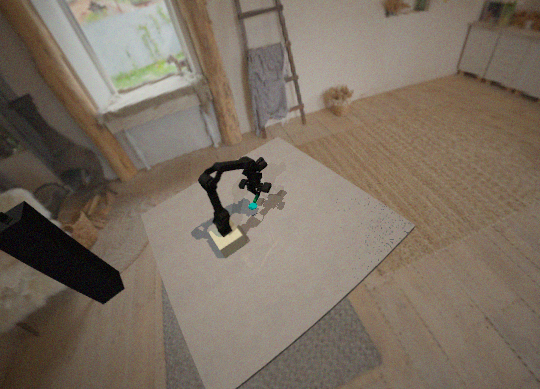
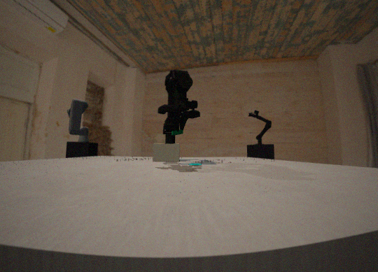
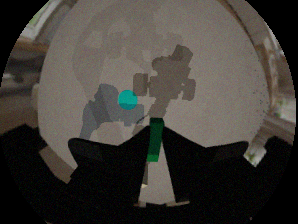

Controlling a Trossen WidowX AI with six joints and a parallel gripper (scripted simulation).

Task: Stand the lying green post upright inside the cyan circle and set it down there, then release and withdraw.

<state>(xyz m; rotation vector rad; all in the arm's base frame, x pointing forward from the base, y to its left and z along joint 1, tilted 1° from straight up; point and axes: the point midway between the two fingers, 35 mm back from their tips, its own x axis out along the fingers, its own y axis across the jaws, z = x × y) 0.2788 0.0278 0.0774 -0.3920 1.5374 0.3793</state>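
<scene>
My gripper tip is now 140 mm above the cyan circle, 70 mm to the right of it and 20 mm past it. The rest, counted from my gripper tip: green post (20 mm behind, 10 mm to the right).
</scene>
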